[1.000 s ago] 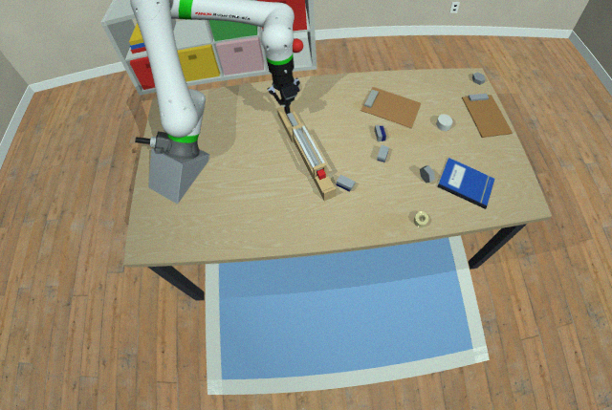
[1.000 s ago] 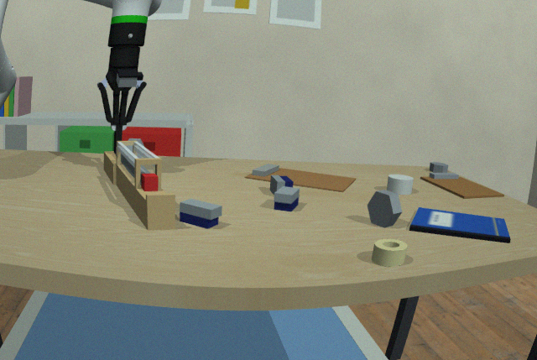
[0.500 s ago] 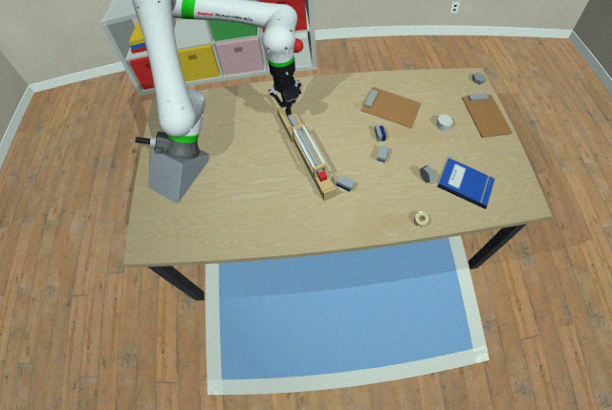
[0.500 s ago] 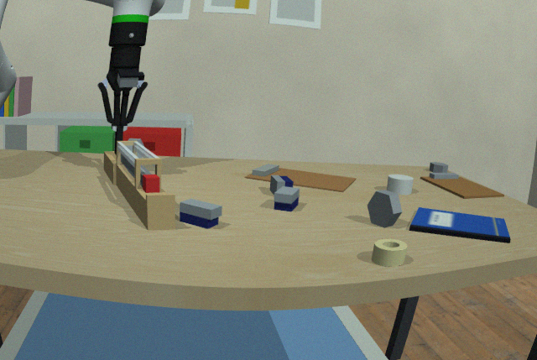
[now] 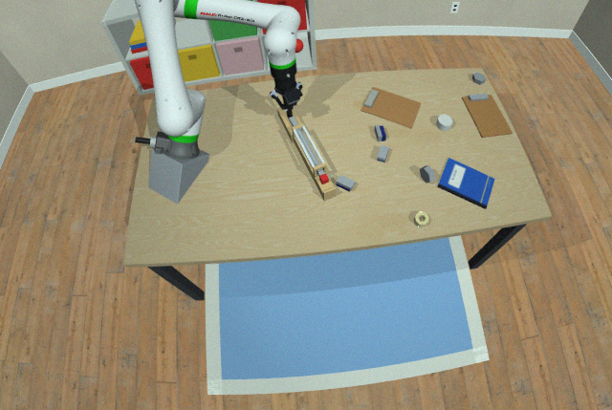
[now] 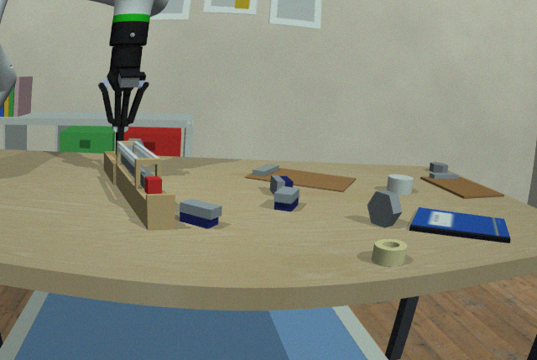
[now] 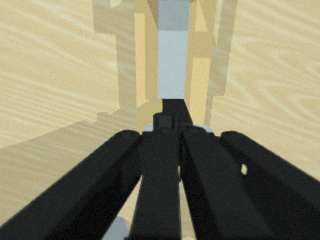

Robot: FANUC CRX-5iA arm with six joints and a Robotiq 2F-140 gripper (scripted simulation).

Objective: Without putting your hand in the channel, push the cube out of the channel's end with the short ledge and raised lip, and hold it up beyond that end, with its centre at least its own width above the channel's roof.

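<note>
Right now the red cube is 100 mm ahead of my hand, 310 mm to the right of it and 20 mm below it. The rest, counted from my hand: tape roll (430 mm ahead, 490 mm to the right, 70 mm below); then grey-and-blue block (180 mm ahead, 310 mm to the right, 70 mm below); then wooden channel (60 mm ahead, 180 mm to the right, 30 mm below).
</note>
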